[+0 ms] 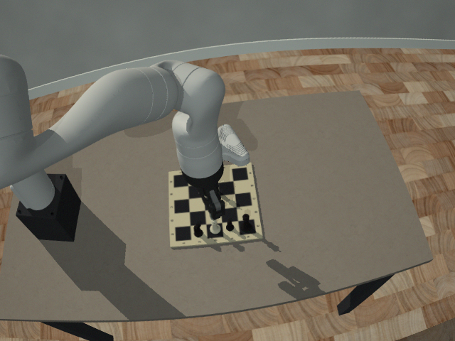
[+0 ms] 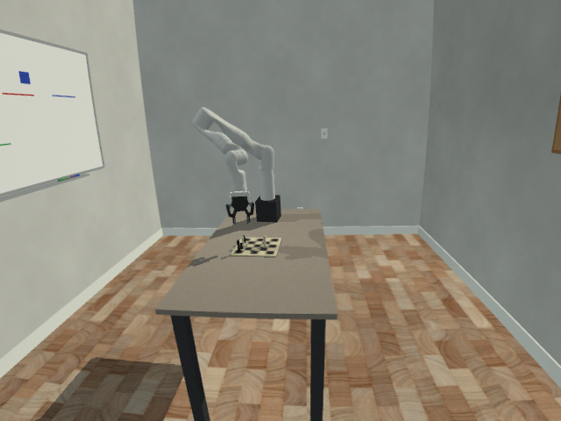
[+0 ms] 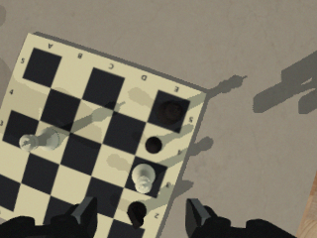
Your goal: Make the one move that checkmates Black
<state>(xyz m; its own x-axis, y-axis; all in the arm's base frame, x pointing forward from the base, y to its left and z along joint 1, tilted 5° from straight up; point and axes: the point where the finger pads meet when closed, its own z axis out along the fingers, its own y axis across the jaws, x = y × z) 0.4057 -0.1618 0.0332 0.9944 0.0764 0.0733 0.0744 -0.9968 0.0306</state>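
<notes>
Right now my hand is 110 mm above the white pawn. From my hand the other things lie so: black pawn 30 mm ahead, 10 mm to the right, 120 mm below; then tall black piece 70 mm ahead, 20 mm to the right, 100 mm below; then white queen-like piece 30 mm ahead, 110 mm to the left, 100 mm below.
</notes>
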